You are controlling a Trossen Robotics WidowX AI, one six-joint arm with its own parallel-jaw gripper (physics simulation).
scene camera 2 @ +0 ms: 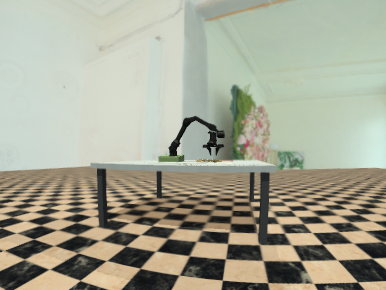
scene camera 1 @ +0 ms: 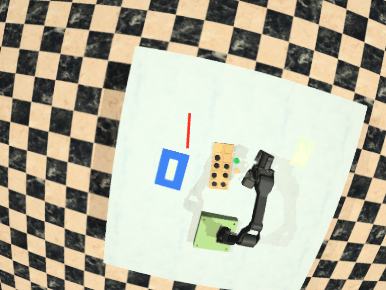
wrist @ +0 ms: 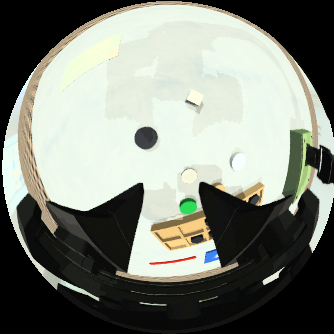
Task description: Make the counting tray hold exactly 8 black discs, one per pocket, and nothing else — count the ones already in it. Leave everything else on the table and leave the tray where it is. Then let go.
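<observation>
The tan counting tray has two rows of pockets. Several black discs sit in its pockets; the two end pockets farthest from the robot base and one pocket beside them look empty. A loose black disc lies on the table, left of the fingers in the wrist view; the arm hides it in scene camera 1. My gripper is partly open and empty, above the table on the tray's right side in scene camera 1. Its fingers hide part of the tray in the wrist view.
Beside the tray lie a green disc, an orange disc, a cream disc and a white disc. A white block, blue frame, red stick and pale yellow sheet are also there.
</observation>
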